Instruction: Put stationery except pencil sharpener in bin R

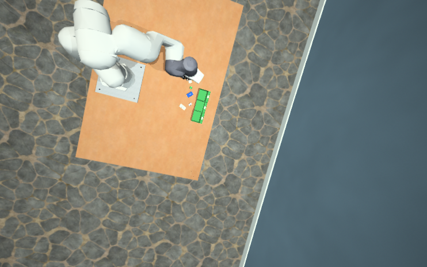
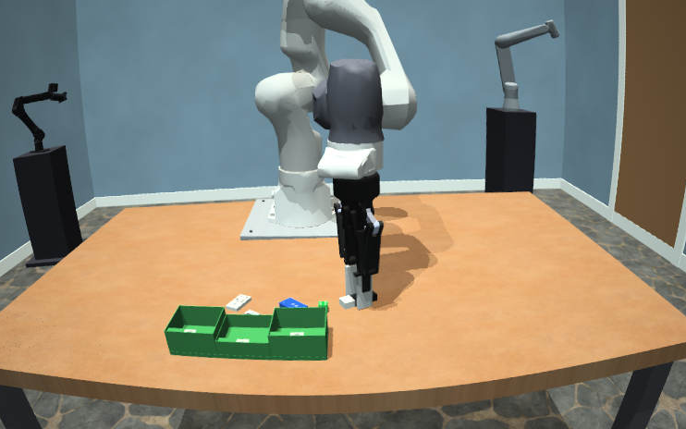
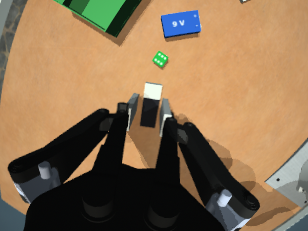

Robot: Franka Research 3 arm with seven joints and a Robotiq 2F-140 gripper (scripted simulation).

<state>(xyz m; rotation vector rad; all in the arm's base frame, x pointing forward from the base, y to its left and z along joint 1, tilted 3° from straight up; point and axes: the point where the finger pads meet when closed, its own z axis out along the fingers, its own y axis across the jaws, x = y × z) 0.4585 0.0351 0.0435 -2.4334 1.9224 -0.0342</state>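
The black-and-white stick-shaped item is 10 mm to the right of my hand and 30 mm below it. Also, from my hand: blue flat item (120 mm to the right, 30 mm below); then green piece (10 mm ahead, 70 mm to the right, 30 mm below); then white piece (10 mm ahead, 190 mm to the right, 30 mm below).
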